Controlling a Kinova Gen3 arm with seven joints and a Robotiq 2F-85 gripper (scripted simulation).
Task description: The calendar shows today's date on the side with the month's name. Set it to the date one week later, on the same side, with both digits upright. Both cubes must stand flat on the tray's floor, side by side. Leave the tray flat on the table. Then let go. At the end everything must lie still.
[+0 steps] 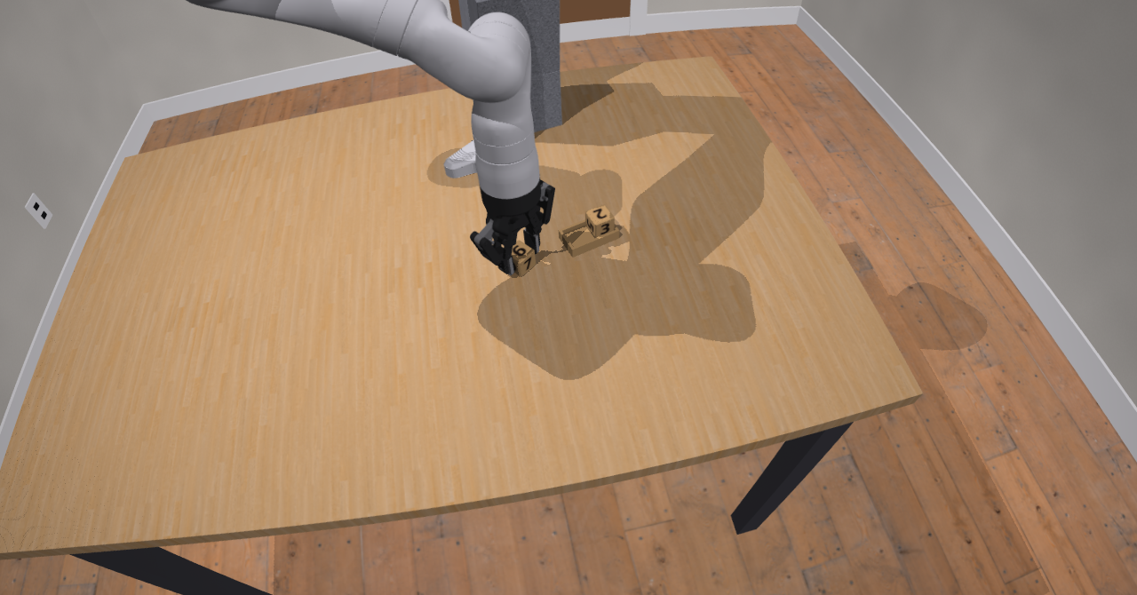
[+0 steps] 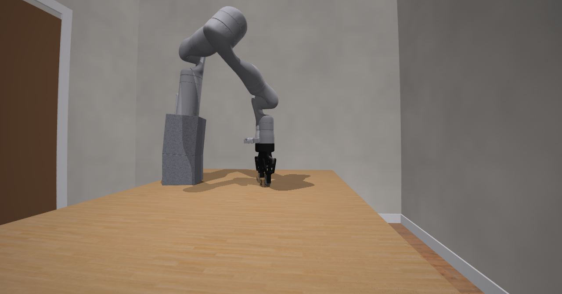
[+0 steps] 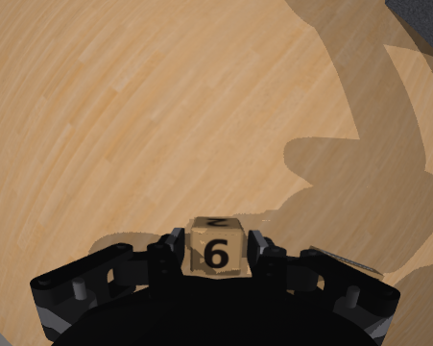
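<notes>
The wooden tray lies 10 cm to the left of my hand, 5 cm behind it and 2 cm below it.
</notes>
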